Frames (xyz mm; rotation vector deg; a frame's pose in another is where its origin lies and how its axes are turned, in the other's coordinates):
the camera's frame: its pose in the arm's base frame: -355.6 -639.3 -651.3 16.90 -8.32 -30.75
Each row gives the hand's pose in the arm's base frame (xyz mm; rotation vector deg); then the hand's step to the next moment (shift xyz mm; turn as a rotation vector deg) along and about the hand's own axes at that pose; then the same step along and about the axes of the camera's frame.
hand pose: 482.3 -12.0 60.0 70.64 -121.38 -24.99
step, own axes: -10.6 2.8 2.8 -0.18 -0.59 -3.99
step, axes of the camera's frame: -5.7 7.2 -6.6 2.82 2.30 1.76
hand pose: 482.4 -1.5 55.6 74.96 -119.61 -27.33
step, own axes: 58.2 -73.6 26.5 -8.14 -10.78 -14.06
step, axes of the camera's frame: 53.2 -77.7 -25.3 14.97 12.03 -3.36
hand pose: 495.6 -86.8 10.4 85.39 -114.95 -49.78
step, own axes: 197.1 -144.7 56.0 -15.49 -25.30 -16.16
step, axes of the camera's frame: 98.1 -214.8 -84.7 23.50 18.37 -15.86
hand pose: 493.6 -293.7 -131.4 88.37 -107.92 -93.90
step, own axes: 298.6 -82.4 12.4 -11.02 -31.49 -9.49
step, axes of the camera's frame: 20.4 -283.0 -124.8 19.36 15.08 -24.51
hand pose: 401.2 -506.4 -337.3 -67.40 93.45 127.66
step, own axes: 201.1 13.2 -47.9 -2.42 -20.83 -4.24
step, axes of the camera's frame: -52.1 -188.5 -68.3 8.83 7.10 -18.15
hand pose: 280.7 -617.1 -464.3 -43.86 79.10 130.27
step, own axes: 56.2 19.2 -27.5 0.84 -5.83 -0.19
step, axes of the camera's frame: -26.2 -58.6 -12.6 0.72 1.88 -5.54
